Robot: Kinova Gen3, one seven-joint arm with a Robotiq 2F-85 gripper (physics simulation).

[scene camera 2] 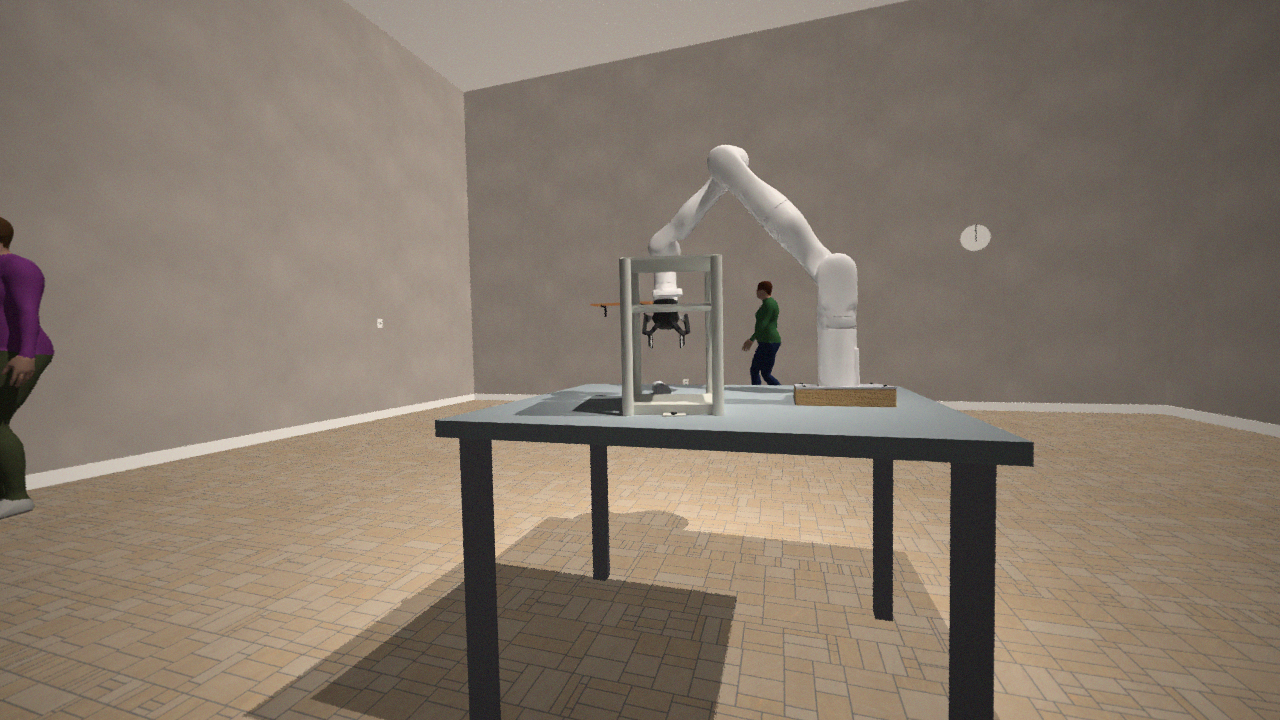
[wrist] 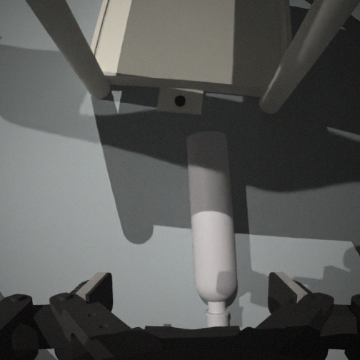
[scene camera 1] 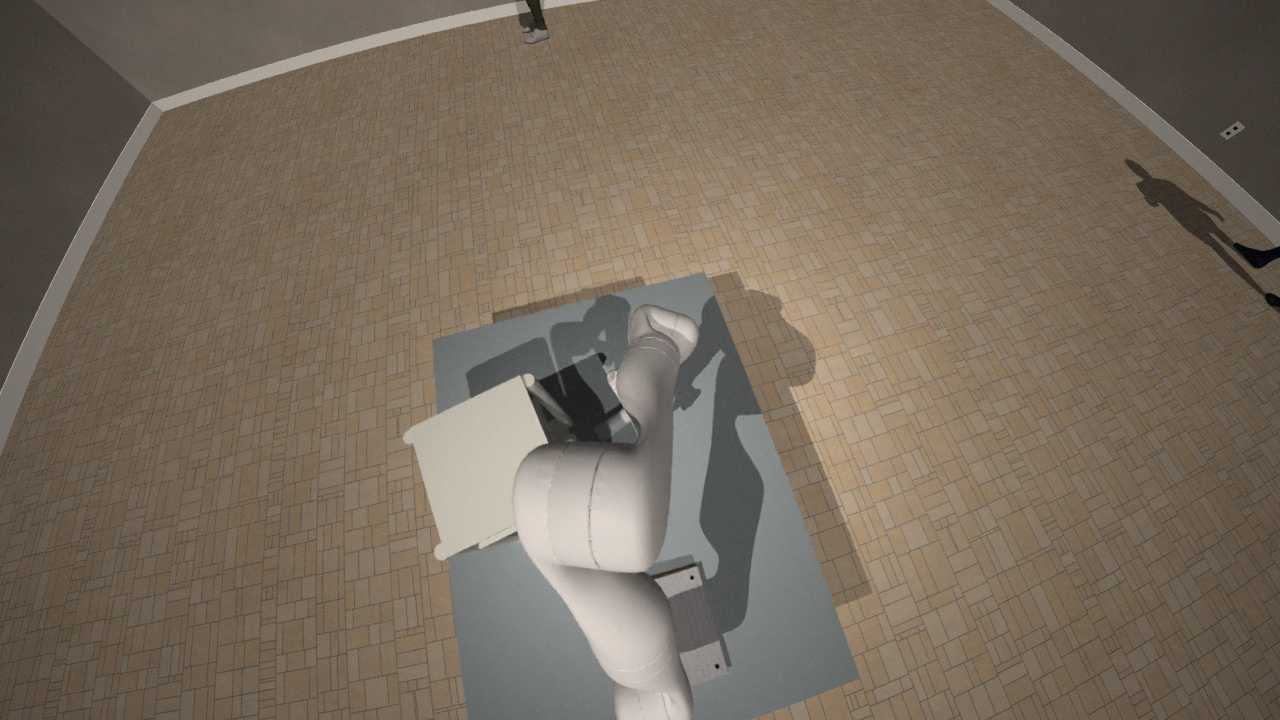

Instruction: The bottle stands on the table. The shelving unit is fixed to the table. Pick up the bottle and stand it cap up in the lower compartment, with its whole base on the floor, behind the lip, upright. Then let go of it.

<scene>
In view: my gripper (scene camera 2: 666, 348), a pale grey bottle (wrist: 212, 230) and an off-white shelving unit (scene camera 1: 469, 455).
My gripper also shows in the wrist view (wrist: 190, 291). The off-white shelving unit shows as well in the wrist view (wrist: 253, 55).
</scene>
